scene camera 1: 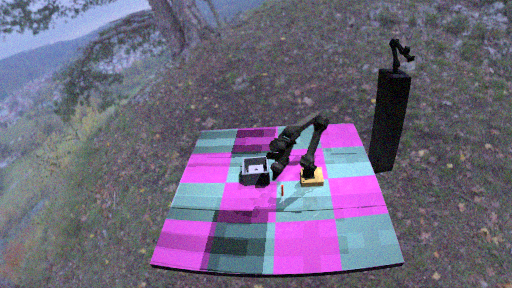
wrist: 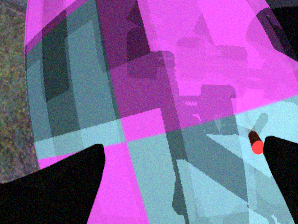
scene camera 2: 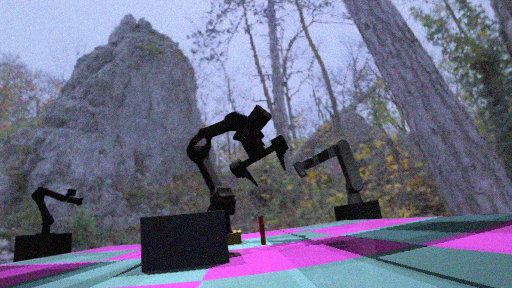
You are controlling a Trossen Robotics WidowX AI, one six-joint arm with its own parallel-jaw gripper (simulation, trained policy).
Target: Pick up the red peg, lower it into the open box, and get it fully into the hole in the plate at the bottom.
Labels:
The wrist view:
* my gripper: 188,150
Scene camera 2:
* my gripper: 271,178
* dark box: 195,239

